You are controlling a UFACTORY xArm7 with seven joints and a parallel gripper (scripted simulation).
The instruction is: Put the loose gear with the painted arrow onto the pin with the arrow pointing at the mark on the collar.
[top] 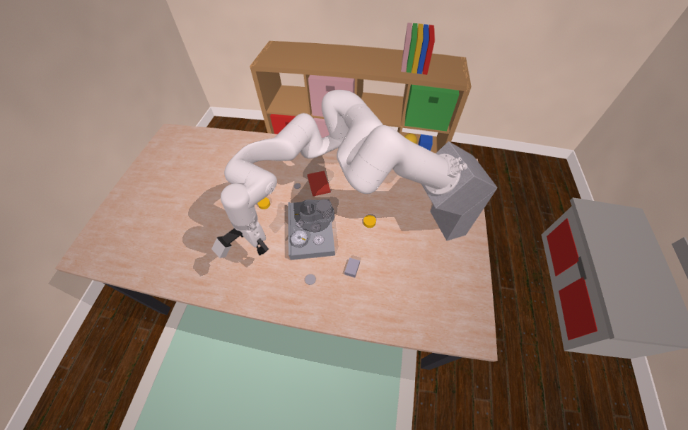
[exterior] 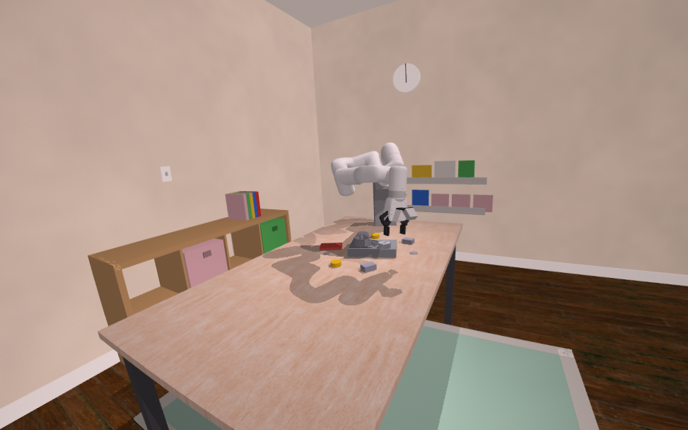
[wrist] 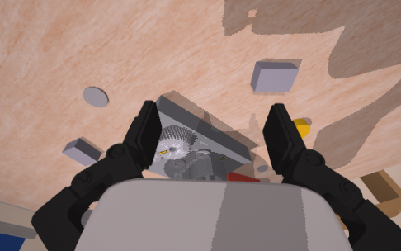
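My hand is 110 mm to the left of the grey gear, 100 mm past it and 100 mm above it. The rest, counted from my hand: yellow disc: 330 mm behind, 300 mm to the right, 150 mm below; red block: 420 mm to the right, 150 mm below, 50 mm behind.
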